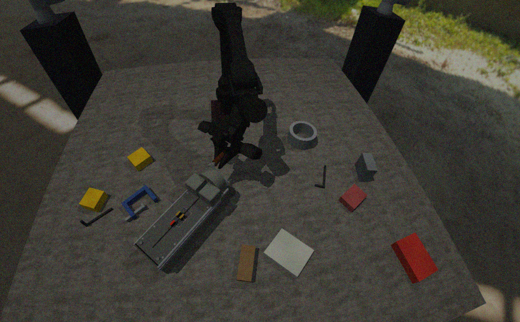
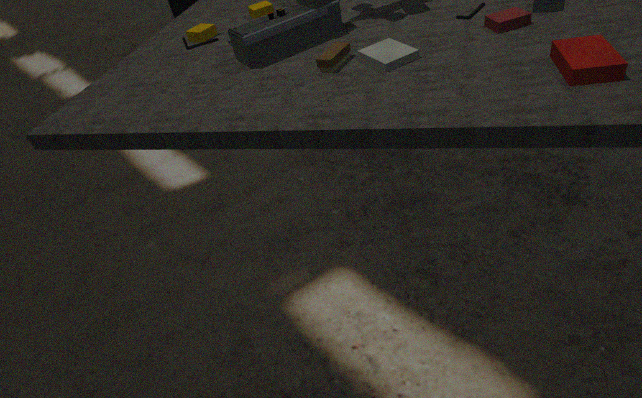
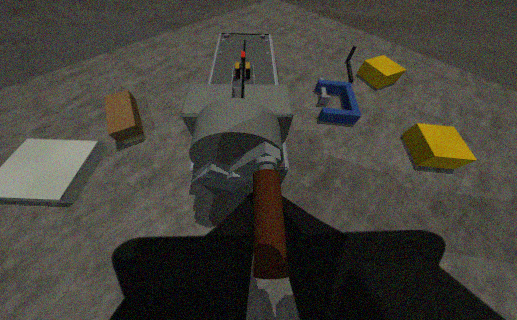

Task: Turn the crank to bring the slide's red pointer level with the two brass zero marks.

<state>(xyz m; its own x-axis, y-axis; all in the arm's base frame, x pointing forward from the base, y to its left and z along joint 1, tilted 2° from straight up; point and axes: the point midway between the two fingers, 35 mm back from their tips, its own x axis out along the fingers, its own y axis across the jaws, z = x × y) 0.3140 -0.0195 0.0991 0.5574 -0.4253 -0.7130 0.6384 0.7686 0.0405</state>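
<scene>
Right now my gripper tip is 3 cm below the brown crank handle, 1 cm to the right of it and 1 cm past it. From my gripper tip the other things lie so: white plate 23 cm ahead, 18 cm to the left, 7 cm below; red pointer 16 cm ahead, 11 cm to the right; brown block 25 cm ahead, 7 cm below, 6 cm to the left.
</scene>
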